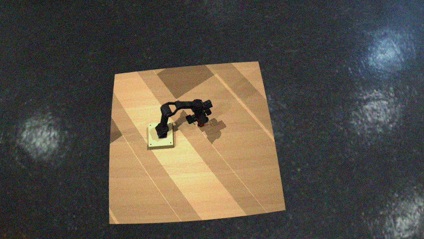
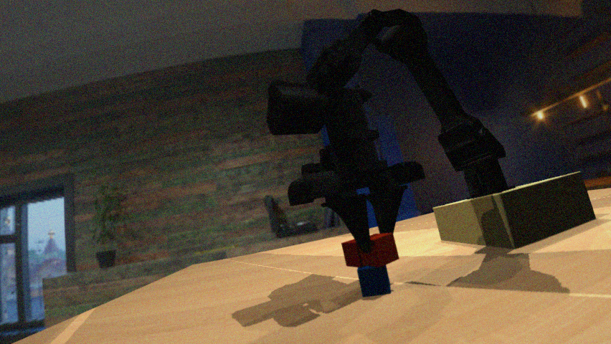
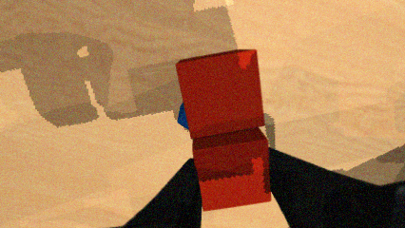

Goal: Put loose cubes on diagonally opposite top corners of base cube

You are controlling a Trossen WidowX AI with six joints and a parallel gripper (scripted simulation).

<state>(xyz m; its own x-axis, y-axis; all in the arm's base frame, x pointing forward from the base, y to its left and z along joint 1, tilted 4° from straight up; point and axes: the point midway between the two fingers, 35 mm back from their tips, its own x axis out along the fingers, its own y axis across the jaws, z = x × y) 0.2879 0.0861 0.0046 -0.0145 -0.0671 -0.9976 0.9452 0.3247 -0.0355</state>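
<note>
My gripper tip is now 10 mm short of the blue cube, 20 mm to the left of it and 40 mm above it.
</note>
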